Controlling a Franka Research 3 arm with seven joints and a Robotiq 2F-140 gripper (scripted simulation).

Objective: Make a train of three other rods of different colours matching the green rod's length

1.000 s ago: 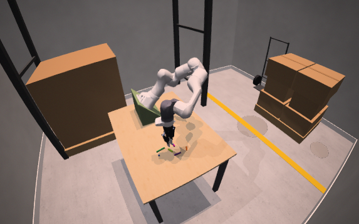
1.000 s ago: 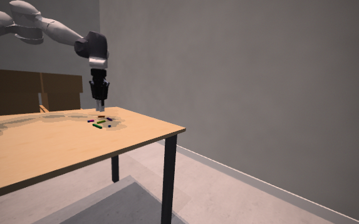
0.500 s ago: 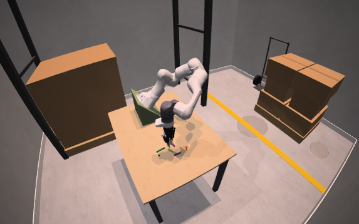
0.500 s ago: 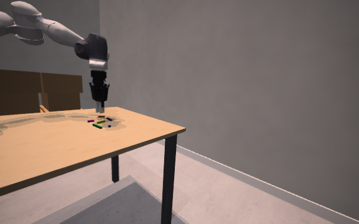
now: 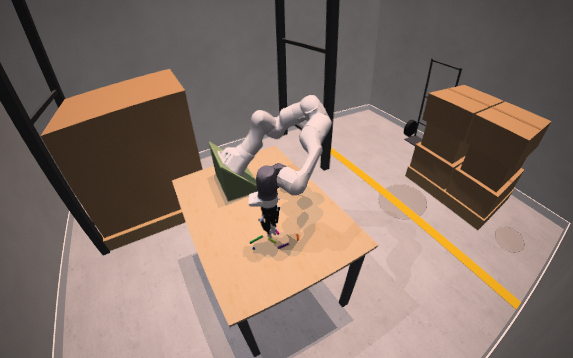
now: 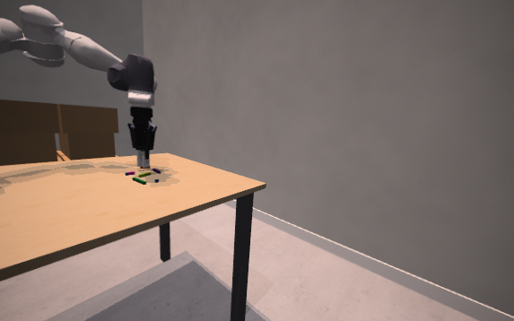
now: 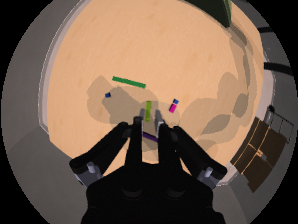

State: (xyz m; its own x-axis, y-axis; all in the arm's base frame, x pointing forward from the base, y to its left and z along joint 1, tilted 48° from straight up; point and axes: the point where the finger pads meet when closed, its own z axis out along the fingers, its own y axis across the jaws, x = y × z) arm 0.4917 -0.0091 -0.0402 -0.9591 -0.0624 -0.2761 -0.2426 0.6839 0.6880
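My gripper is now 70 mm above the lime rod. Also, from my hand: purple rod 70 mm below, 70 mm ahead, 30 mm to the left; then magenta rod 70 mm below, 50 mm to the left, 20 mm behind; then green rod 70 mm to the right, 70 mm below, 50 mm behind.
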